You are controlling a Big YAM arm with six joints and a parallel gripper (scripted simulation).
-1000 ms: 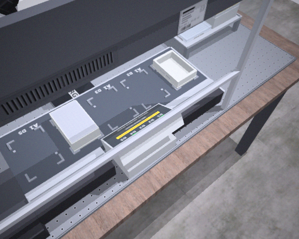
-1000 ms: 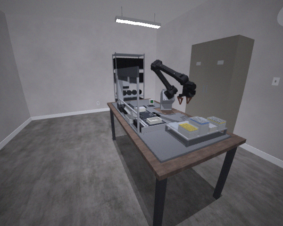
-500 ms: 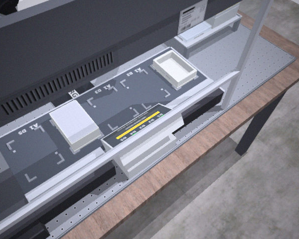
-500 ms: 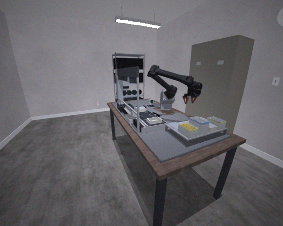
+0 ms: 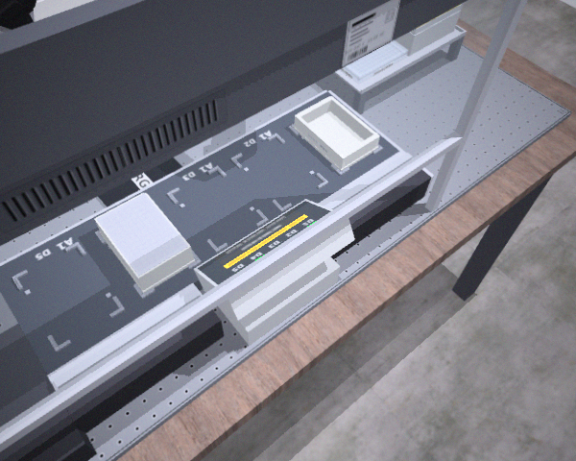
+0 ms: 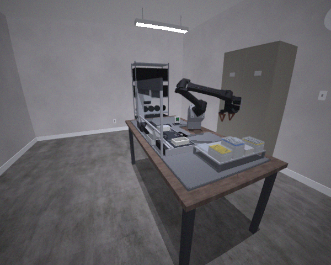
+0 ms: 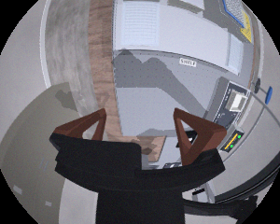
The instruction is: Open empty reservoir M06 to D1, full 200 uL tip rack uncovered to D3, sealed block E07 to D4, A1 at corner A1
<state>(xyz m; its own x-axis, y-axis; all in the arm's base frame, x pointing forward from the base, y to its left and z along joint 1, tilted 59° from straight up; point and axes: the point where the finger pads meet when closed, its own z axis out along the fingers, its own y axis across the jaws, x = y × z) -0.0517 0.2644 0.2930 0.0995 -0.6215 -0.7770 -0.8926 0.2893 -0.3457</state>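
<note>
Right now my hand is 28 cm to the right of the yellow tip rack, 11 cm above it and 2 cm past it. Also, from my hand: clear flat plate (31 cm ahead, 18 cm to the left, 14 cm below); white one-well reservoir (44 cm ahead, 15 cm below); shelf (23 cm to the left, 16 cm below, 14 cm ahead).
</note>
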